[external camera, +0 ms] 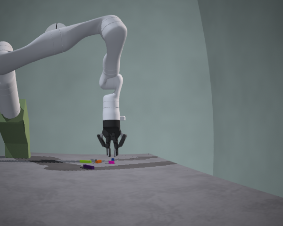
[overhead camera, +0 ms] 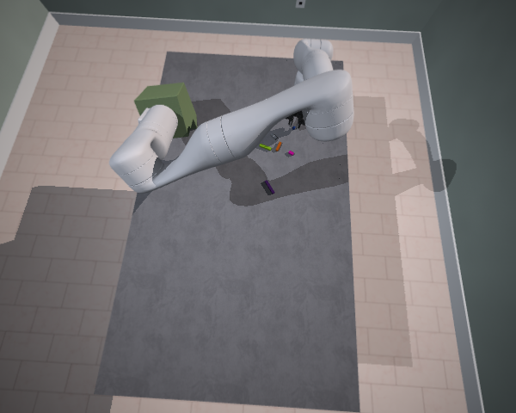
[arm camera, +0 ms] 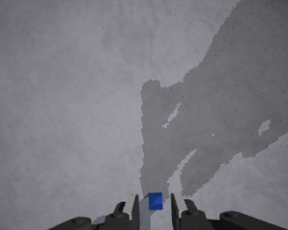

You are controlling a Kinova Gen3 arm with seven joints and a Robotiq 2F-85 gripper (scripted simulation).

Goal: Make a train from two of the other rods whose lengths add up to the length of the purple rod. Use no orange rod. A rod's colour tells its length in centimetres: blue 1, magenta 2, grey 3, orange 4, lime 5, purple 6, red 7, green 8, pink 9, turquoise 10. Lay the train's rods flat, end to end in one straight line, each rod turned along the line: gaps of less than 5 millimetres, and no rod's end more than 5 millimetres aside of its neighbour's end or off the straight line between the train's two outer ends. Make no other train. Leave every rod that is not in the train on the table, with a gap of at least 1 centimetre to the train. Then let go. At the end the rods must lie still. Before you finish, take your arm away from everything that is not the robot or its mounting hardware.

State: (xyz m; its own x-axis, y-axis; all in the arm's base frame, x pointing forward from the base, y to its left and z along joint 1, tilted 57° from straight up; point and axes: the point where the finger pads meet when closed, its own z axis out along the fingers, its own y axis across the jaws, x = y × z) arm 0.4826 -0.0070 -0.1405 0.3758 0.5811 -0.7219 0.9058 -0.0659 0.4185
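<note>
My hand is 3 cm above the blue rod. Also, from my hand: magenta rod 2 cm behind, 12 cm to the right, 3 cm below; then grey rod 9 cm behind, 4 cm to the right, 3 cm below; then orange rod 7 cm behind, 9 cm to the right, 3 cm below.
</note>
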